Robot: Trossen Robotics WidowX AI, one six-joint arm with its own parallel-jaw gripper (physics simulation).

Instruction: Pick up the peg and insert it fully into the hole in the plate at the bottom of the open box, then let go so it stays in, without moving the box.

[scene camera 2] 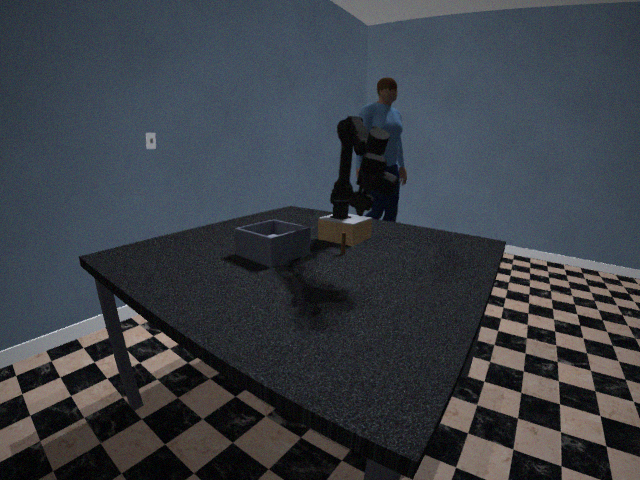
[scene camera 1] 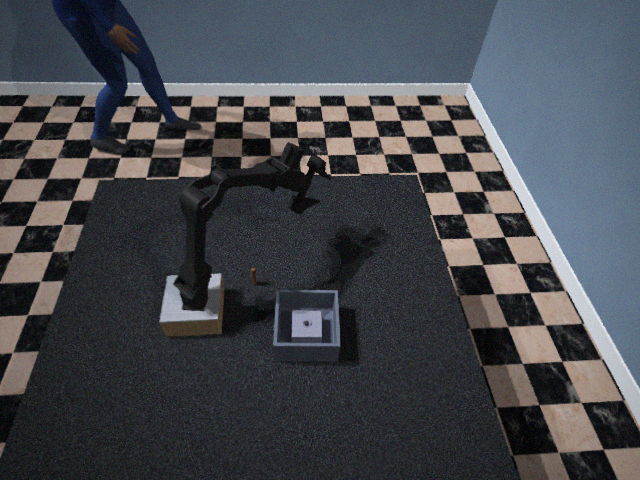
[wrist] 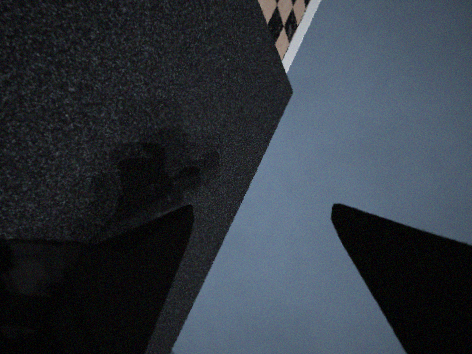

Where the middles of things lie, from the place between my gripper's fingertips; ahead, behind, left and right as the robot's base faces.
Scene:
My hand is 3 cm past the pale plate [scene camera 1: 306, 325], 40 cm to the left of it and 20 cm above it.

